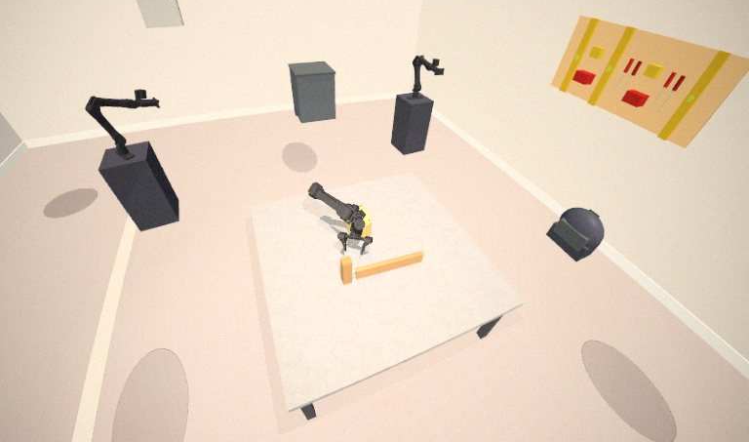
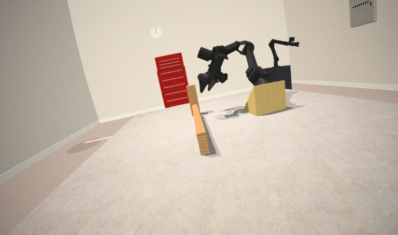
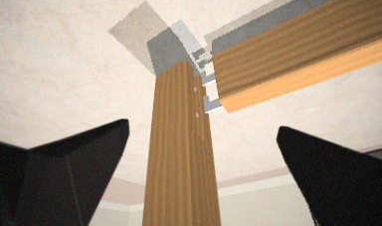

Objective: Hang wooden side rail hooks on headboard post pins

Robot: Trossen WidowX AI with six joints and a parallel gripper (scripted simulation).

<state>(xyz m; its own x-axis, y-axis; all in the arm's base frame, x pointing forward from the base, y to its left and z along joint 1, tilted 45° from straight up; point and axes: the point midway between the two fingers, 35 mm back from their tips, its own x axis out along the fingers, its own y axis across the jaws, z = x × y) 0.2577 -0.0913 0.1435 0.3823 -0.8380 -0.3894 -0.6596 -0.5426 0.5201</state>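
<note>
My gripper tip is now 70 mm to the left of the headboard post, 60 mm short of it and 50 mm above it.
</note>
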